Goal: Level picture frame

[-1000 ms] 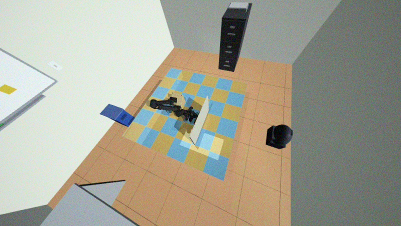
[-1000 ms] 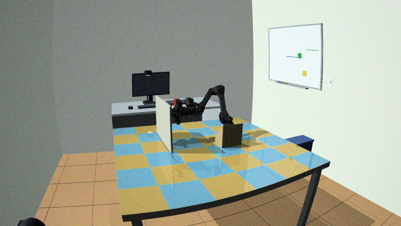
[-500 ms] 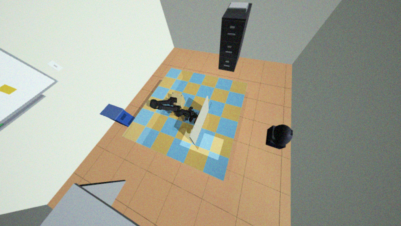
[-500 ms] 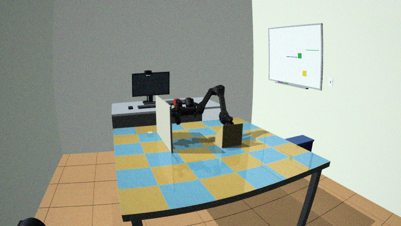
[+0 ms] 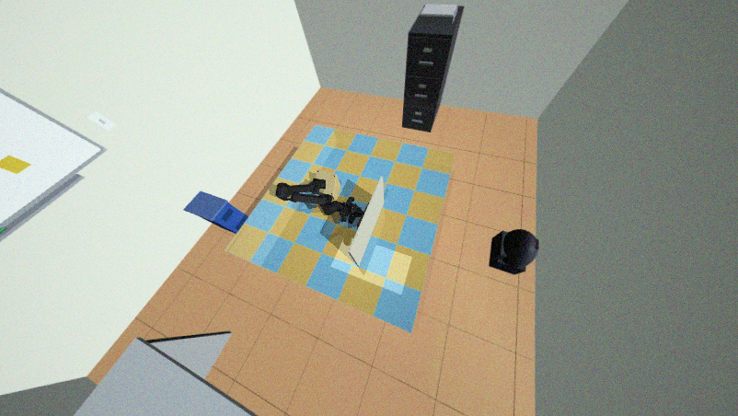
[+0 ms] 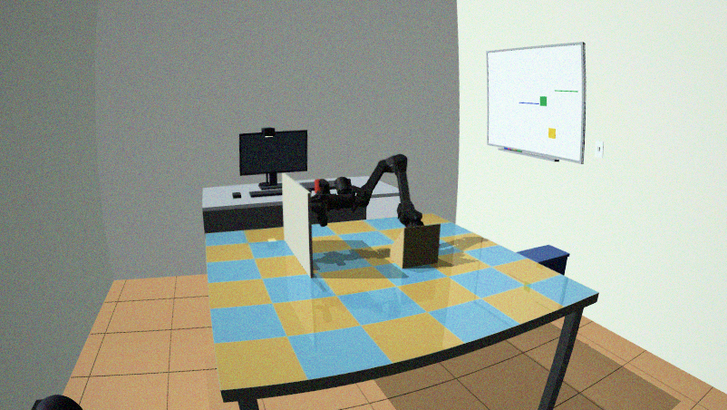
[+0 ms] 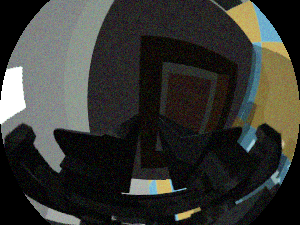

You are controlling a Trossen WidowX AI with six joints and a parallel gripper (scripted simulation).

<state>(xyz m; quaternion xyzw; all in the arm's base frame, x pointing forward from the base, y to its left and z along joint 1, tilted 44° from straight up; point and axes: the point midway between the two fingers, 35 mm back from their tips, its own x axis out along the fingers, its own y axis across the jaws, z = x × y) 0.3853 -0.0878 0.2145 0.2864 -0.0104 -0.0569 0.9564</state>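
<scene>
Right now the picture frame is 5 cm below my gripper tip, 1 cm to the right of it and 1 cm ahead of it. The rest, counted from my gripper tip: wall panel: 6 cm below, 2 cm ahead, 1 cm to the right.
</scene>
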